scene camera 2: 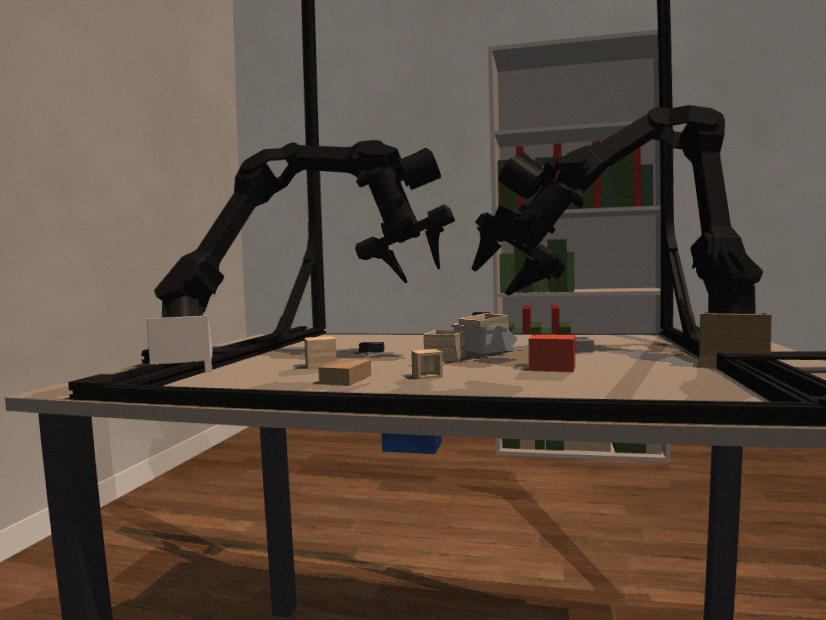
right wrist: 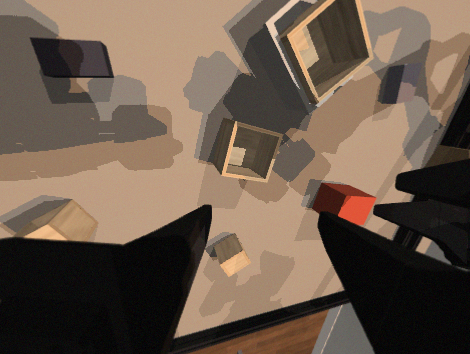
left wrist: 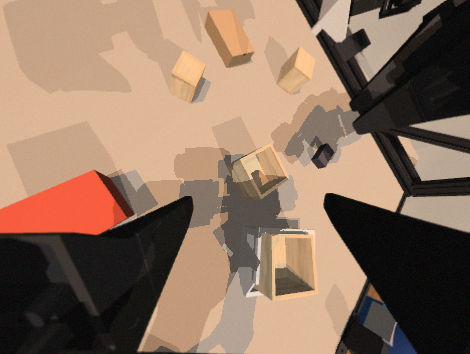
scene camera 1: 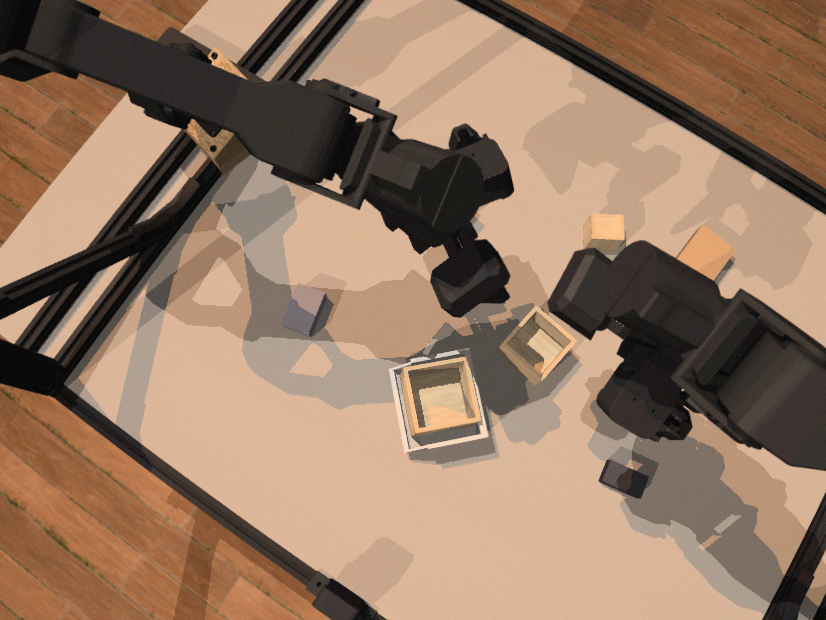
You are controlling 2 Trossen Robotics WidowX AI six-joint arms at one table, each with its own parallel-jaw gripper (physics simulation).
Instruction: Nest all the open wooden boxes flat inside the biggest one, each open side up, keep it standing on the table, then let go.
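Seen in the pictures: left gripper, fingertip midpoint: [scene camera 2: 489, 282] [right wrist: 382, 198] [left wrist: 257, 200]; right gripper, fingertip midpoint: [scene camera 2: 422, 276] [right wrist: 264, 215] [left wrist: 352, 116] [scene camera 1: 595, 332]; left arm's base at its link origin: [scene camera 2: 733, 323]; right arm's base at its link origin: [scene camera 2: 181, 332] [left wrist: 350, 0].
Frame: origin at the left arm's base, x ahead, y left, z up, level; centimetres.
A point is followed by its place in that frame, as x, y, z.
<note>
A pale grey-rimmed box [scene camera 1: 399, 413] @(42.9, -8.3, -4.1) [scene camera 2: 480, 341] @(43.4, 1.4, -4.3), the biggest, stands upright with a large wooden box [scene camera 1: 443, 403] @(45.3, -3.8, -5.3) [scene camera 2: 483, 321] @(43.1, 0.3, -0.5) [left wrist: 300, 250] @(48.0, -4.6, -2.2) [right wrist: 337, 45] @(41.9, -6.1, -3.3) inside it, open side up and rising above its rim. A medium wooden box [scene camera 1: 540, 343] @(47.9, 9.6, -6.3) [scene camera 2: 443, 345] @(46.7, 11.3, -3.8) [right wrist: 255, 150] @(45.4, 8.2, -6.3) stands beside them, open side up. A small wooden box [scene camera 1: 603, 233] @(43.7, 23.7, -2.7) [scene camera 2: 425, 363] @(44.2, 23.7, -4.9) [left wrist: 187, 77] @(42.7, 23.6, -2.7) [right wrist: 232, 255] @(44.5, 23.4, -3.0) lies on its side, its opening facing scene camera 2. My left gripper [scene camera 2: 491, 280] @(39.2, 7.5, 7.4) [left wrist: 257, 200] @(39.2, 7.5, 7.4) is open and empty above the table. My right gripper [scene camera 2: 421, 274] @(51.1, 10.2, 8.7) [right wrist: 264, 215] @(51.1, 10.2, 8.7) is partly open and empty, also raised.
A red block [scene camera 2: 551, 352] @(26.4, 14.7, -3.6) [left wrist: 65, 205] @(27.2, 13.0, -1.5) [right wrist: 350, 202] @(29.1, 10.9, -1.5), an orange-tan block [scene camera 1: 705, 252] @(53.9, 32.2, -4.1) [scene camera 2: 344, 371] @(52.0, 34.9, -4.6), a light wooden block [scene camera 2: 320, 351] @(64.1, 24.7, -3.7) [left wrist: 296, 70] @(62.8, 22.2, -2.1), a dark block [scene camera 1: 624, 477] @(65.5, 5.4, -5.0) and a grey-purple block [scene camera 1: 305, 310] @(26.5, -8.4, -4.5) lie around the boxes. The grippers hang close together.
</note>
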